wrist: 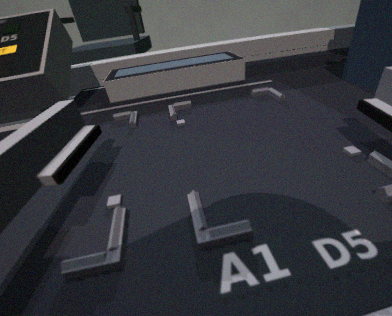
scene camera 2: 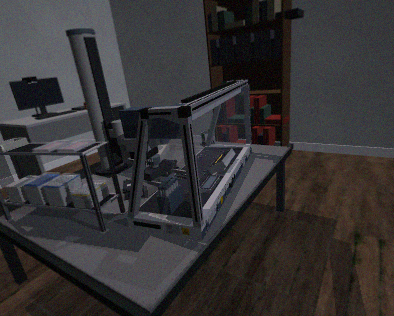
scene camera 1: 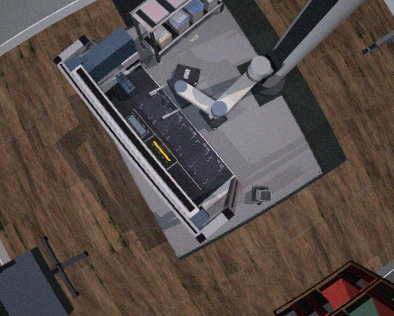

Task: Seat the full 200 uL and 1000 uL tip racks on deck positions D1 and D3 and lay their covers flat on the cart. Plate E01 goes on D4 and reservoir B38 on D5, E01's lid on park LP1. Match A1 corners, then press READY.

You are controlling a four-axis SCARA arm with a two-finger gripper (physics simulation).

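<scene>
My gripper (wrist: 223, 101) is open, its fingers wide apart above the deck at position D5 (wrist: 225, 232), whose A1 corner guide and printed label show between and below them. In scene camera 1 the arm's end hides the gripper. Tip racks stand on the cart's lower shelf: a yellow-marked box (scene camera 1: 162, 36) (scene camera 2: 90, 193) and a blue-marked box (scene camera 1: 178, 21) (scene camera 2: 62, 188), among others. Flat pink-topped pieces (scene camera 1: 154, 10) lie on the cart's upper shelf. The park pad LP1 (scene camera 1: 195, 75) lies beside the deck, partly under the arm. Plate E01, reservoir B38 and READY cannot be told apart.
The framed clear enclosure (scene camera 1: 135, 142) (scene camera 2: 196, 150) runs along the deck. A long box with a blue-grey top (scene camera 1: 136, 125) (wrist: 175, 79) and a black panel with a yellow bar (scene camera 1: 161, 150) (wrist: 22, 50) stand by its far wall. A blue block (scene camera 1: 125, 84) (scene camera 2: 169, 194) stands at the deck's end.
</scene>
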